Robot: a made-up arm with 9 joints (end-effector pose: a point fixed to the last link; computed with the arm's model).
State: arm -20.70 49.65 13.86 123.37 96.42 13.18 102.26 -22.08 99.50
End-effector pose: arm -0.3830 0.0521 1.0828 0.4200 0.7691 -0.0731 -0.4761
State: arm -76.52 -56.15 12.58 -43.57 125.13 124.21 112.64 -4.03 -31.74
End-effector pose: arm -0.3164 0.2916 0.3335 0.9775 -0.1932 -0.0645 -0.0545
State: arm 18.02 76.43 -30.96 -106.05 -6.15 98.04 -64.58 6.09 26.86
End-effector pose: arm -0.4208 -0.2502 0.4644 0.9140 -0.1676 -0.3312 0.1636
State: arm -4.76 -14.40 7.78 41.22 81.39 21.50 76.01 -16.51 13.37
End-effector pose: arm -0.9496 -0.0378 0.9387 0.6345 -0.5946 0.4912 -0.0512
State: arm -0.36 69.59 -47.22 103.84 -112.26 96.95 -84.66 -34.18 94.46
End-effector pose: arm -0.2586 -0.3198 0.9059 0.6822 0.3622 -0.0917 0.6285
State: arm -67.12 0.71 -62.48 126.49 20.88 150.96 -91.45 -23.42 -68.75
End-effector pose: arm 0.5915 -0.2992 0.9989 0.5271 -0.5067 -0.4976 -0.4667
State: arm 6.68 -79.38 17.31 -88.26 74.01 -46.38 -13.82 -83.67 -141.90
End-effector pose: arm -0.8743 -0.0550 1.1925 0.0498 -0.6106 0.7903 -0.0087
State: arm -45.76 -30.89 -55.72 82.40 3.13 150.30 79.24 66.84 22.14
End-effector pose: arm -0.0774 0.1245 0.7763 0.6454 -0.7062 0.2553 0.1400
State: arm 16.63 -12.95 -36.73 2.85 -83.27 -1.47 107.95 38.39 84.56
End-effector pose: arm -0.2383 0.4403 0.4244 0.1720 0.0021 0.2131 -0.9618
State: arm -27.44 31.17 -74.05 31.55 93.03 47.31 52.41 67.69 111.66
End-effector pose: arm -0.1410 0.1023 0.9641 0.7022 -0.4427 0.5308 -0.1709
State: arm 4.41 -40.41 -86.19 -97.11 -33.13 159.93 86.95 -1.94 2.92
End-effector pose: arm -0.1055 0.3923 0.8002 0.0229 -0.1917 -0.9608 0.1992
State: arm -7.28 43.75 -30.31 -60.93 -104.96 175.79 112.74 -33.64 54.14
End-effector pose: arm -0.4784 0.3233 0.9221 0.7407 0.4216 0.5225 -0.0244
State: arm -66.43 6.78 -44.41 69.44 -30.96 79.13 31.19 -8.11 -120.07
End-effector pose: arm 0.1760 -0.1047 0.6476 0.3648 -0.1436 -0.1003 0.9144
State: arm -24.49 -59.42 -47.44 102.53 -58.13 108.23 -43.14 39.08 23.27
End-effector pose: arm 0.0747 0.2282 0.8103 0.1700 -0.4536 0.3860 0.7851
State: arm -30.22 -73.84 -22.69 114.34 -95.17 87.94 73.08 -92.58 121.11
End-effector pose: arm -0.1603 0.5193 0.7973 0.1635 -0.5324 -0.8230 0.1116
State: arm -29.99 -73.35 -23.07 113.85 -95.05 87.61 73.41 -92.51 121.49
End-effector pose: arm -0.1584 0.5210 0.7960 0.1627 -0.5348 -0.8212 0.1144
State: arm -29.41 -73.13 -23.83 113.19 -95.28 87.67 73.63 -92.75 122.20
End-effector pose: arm -0.1589 0.5246 0.7914 0.1588 -0.5332 -0.8226 0.1172
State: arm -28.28 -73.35 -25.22 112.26 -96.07 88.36 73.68 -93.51 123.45
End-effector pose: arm -0.1630 0.5314 0.7812 0.1499 -0.5251 -0.8291 0.1198
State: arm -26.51 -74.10 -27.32 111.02 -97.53 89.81 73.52 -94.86 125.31
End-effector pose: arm -0.1719 0.5416 0.7651 0.1346 -0.5089 -0.8414 0.1220
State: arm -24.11 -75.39 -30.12 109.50 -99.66 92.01 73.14 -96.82 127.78
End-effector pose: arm -0.1864 0.5546 0.7436 0.1122 -0.4836 -0.8592 0.1236
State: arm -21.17 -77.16 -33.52 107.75 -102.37 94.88 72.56 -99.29 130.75
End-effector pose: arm -0.2070 0.5691 0.7181 0.0821 -0.4493 -0.8808 0.1248
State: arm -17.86 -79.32 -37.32 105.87 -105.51 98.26 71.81 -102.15 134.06
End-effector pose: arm -0.2338 0.5835 0.6903 0.0449 -0.4067 -0.9038 0.1256
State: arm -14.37 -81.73 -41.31 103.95 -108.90 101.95 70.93 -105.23 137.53
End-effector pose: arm -0.2663 0.5960 0.6617 0.0019 -0.3577 -0.9252 0.1263
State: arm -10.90 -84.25 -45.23 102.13 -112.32 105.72 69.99 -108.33 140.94
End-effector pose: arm -0.3032 0.6048 0.6334 0.0443 0.3053 0.9428 -0.1268
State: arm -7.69 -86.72 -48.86 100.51 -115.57 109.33 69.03 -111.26 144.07
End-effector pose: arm -0.3412 0.6090 0.6066 0.0905 0.2534 0.9547 -0.1270
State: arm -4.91 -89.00 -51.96 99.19 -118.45 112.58 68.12 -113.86 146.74
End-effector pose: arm -0.3776 0.6087 0.5821 0.1328 0.2057 0.9612 -0.1270
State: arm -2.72 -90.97 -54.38 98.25 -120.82 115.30 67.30 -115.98 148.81
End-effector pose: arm -0.4089 0.6048 0.5614 0.1682 0.1656 0.9635 -0.1267
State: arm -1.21 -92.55 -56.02 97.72 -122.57 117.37 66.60 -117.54 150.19
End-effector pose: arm -0.4331 0.5992 0.5454 0.1943 0.1349 0.9634 -0.1264
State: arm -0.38 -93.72 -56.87 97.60 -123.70 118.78 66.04 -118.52 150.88
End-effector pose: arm -0.4497 0.5932 0.5349 0.2102 0.1141 0.9628 -0.1260
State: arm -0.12 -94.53 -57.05 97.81 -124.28 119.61 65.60 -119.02 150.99
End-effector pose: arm -0.4595 0.5879 0.5291 0.2172 0.1018 0.9626 -0.1259
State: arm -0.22 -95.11 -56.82 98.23 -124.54 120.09 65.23 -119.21 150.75
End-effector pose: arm -0.4651 0.5833 0.5267 0.2186 0.0947 0.9630 -0.1257
